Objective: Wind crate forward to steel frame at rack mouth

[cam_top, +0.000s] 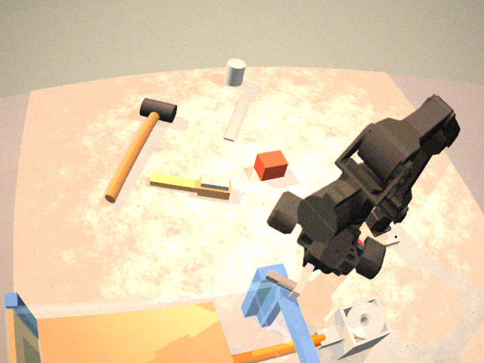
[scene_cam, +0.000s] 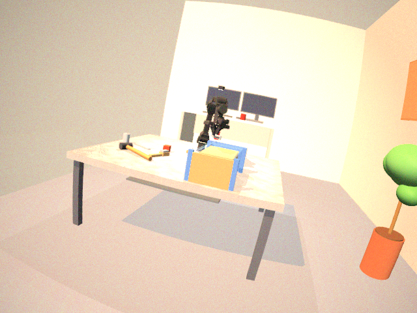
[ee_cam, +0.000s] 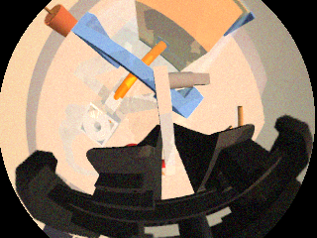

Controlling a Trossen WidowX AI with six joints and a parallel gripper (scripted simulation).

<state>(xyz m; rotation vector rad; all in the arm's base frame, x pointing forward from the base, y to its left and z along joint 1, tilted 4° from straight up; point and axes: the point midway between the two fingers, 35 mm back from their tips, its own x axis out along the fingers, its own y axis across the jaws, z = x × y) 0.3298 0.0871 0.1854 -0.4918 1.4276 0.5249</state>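
My gripper tip is 60 mm past the red knob and 10 mm below it. Round my gripper tip: crank handle 10 mm behind, 10 mm above; yellow hand tool 40 mm ahead, 350 mm to the right, 160 mm below; hand winch 120 mm behind, 110 mm to the left, 150 mm below.
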